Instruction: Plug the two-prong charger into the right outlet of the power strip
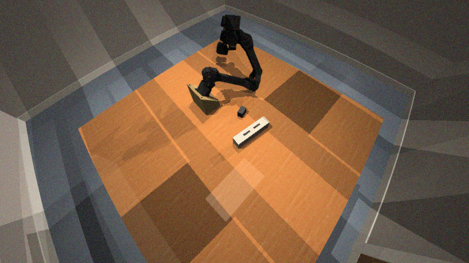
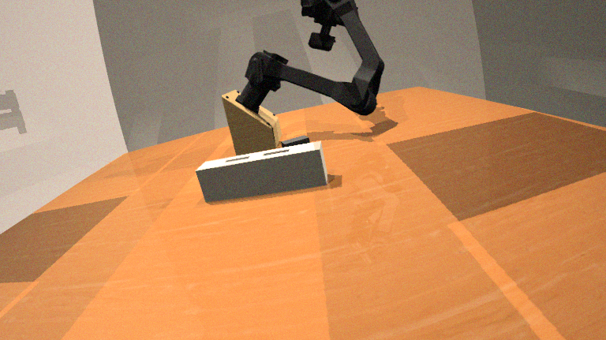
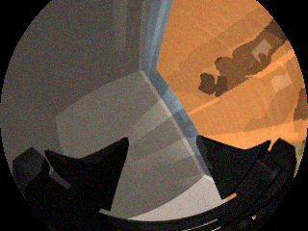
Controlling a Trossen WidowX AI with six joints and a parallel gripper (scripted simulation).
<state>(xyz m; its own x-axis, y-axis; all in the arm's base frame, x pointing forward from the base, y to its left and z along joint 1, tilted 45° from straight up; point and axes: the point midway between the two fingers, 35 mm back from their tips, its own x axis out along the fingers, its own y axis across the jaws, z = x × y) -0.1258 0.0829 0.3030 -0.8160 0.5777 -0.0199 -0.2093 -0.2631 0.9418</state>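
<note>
The dark charger is 340 mm ahead of my gripper tip, 170 mm to the right of it and 240 mm below it.
</note>
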